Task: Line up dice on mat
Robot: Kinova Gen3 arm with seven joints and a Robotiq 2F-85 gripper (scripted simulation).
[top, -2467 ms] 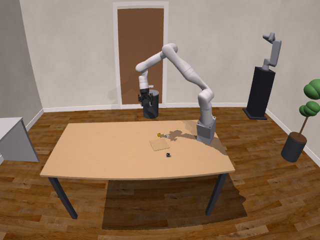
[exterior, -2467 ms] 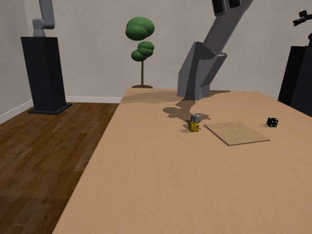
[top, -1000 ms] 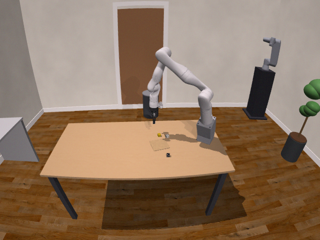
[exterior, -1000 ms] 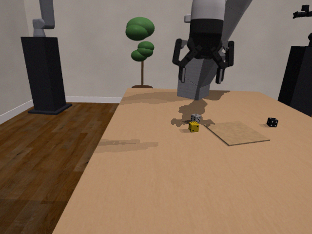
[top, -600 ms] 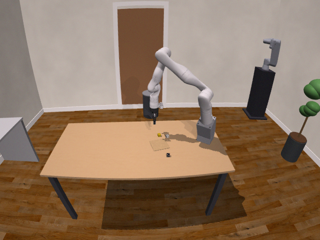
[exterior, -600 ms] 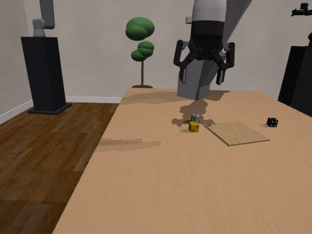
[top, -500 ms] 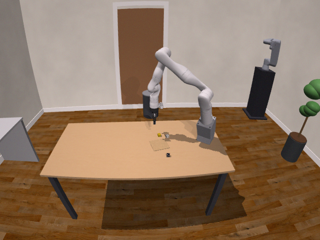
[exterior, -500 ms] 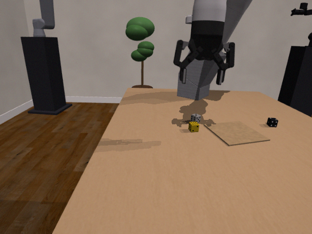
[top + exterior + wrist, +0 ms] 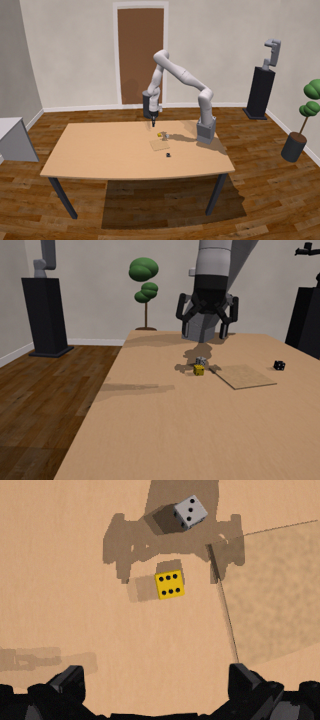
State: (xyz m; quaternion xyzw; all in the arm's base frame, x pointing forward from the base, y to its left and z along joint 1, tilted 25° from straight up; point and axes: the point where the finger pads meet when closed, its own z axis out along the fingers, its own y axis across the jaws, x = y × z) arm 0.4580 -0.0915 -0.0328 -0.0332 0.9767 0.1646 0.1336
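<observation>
My hand is 120 mm above the yellow die and 60 mm past it. Also, from my hand: white die (130 mm behind, 120 mm below, 20 mm to the left); then tan mat (130 mm to the left, 130 mm below, 60 mm behind); then black die (280 mm to the left, 140 mm behind, 120 mm below).
</observation>
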